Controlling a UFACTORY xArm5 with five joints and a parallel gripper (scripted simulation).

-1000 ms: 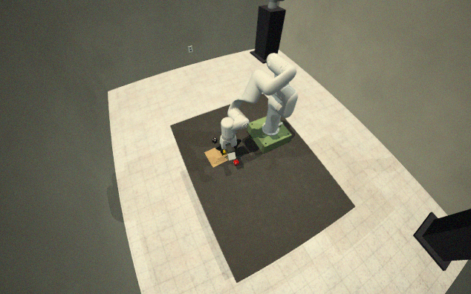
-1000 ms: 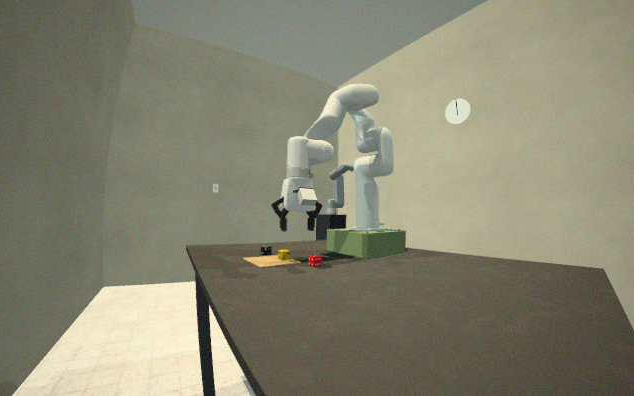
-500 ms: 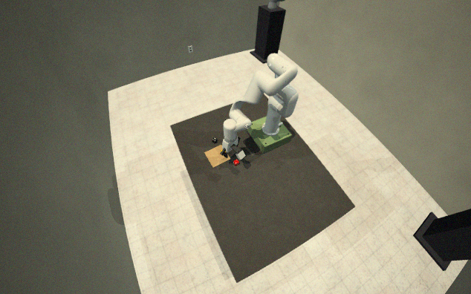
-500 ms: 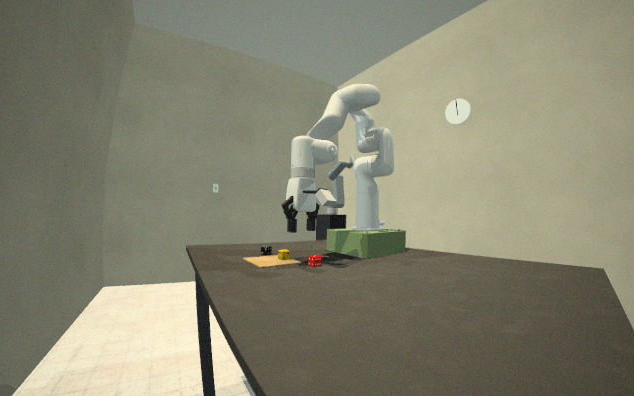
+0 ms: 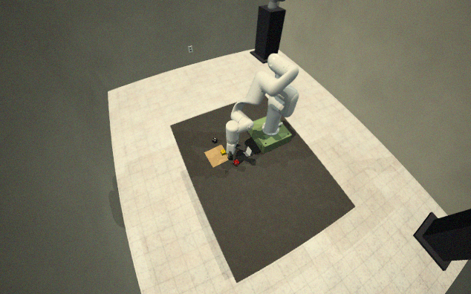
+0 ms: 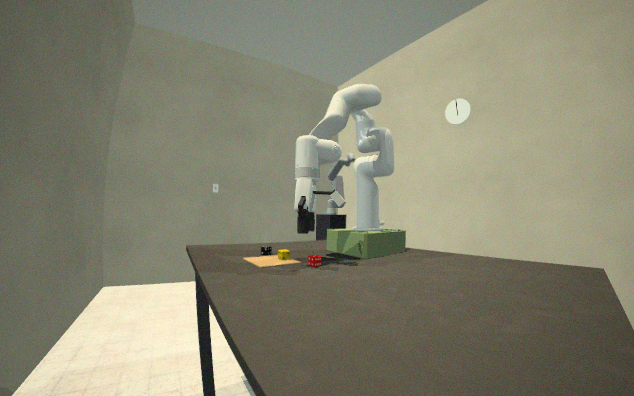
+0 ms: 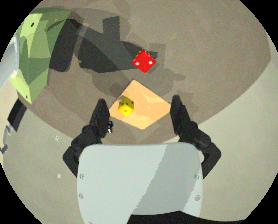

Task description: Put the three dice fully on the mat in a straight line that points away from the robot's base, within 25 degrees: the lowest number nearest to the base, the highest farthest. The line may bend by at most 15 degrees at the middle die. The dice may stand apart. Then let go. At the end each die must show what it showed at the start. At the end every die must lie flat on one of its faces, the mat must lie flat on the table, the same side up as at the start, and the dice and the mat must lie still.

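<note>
Right now the red die is 90 mm below my hand, 30 mm to the left of it and 10 mm behind it. Also, from my hand: black die (210 mm to the right, 90 mm below, 30 mm ahead); tan mat (110 mm below, 90 mm to the right, 70 mm ahead); yellow die (90 mm to the right, 90 mm below, 30 mm ahead).
</note>
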